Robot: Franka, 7 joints.
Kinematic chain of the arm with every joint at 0, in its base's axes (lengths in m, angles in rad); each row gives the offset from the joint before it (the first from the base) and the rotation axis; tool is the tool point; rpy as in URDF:
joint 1: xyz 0 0 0.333 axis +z
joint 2: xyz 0 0 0 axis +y
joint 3: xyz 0 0 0.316 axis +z
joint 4: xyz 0.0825 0 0 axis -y
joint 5: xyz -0.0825 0 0.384 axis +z
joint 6: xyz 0 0 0 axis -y
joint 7: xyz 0.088 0 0 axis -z
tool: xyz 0 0 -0.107 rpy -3.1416 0 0
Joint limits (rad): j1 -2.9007..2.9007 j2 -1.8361..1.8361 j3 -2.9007..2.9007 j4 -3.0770..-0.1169 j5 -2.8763..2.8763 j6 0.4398..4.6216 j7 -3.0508..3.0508
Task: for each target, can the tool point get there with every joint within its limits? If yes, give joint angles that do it. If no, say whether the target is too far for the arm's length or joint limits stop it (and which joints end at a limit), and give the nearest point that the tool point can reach.
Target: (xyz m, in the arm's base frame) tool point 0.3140 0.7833 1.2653
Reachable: no: too far | nearest point 0.2142 0.5344 0.9690 | short by 0.400 m
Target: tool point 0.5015 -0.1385 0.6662
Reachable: yes | joints -1.6932 -0.7771 1.1429 -2.0585 -2.2319 1.9941 1.3869
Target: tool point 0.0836 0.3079 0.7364
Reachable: yes | joints 2.2873 -1.0294 -0.3636 -2.3787 -1.9935 1.6320 1.3914
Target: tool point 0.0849 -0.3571 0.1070
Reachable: yes | joints -0.3424 1.0548 -0.5158 -2.2894 2.0190 3.8174 -0.7033
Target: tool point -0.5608 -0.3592 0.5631
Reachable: yes | joints -0.5788 -1.0452 -1.4701 -1.6647 -0.2848 2.4718 -1.3954
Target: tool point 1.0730 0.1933 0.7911
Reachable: no: too far | nearest point 0.7784 0.1402 0.6653 | short by 0.325 m
